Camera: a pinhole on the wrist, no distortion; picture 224 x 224 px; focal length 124.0 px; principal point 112.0 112.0 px. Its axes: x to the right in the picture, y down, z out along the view. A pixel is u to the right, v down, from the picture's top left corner.
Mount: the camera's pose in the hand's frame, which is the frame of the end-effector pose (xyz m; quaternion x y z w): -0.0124 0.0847 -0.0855 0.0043 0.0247 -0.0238 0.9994
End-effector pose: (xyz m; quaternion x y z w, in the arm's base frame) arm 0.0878 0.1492 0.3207 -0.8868 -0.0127 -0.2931 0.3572
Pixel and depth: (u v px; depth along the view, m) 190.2 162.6 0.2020
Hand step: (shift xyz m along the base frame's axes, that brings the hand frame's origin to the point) 0.1998 -0.0716 -0.0949
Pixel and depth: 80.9 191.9 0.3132
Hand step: 0.1310 -0.0522 -0.3477
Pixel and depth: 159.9 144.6 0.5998
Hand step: 0.5210 0.1069 -0.2942
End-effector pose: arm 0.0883 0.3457 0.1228 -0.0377 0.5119 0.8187 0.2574
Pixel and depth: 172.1 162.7 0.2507
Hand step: -0.1591 0.1237 0.1810
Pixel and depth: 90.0 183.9 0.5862
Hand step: -0.0309 0.2627 0.6099
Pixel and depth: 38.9 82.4 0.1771
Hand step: 0.0934 0.0248 0.1187
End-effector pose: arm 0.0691 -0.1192 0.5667 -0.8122 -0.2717 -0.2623 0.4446
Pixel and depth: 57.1 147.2 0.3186
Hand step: 0.0697 0.0985 -0.3047
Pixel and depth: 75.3 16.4 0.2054
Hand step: -0.0770 0.1236 -0.0617
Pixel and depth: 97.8 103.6 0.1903
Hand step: 0.0492 0.0535 -0.1074
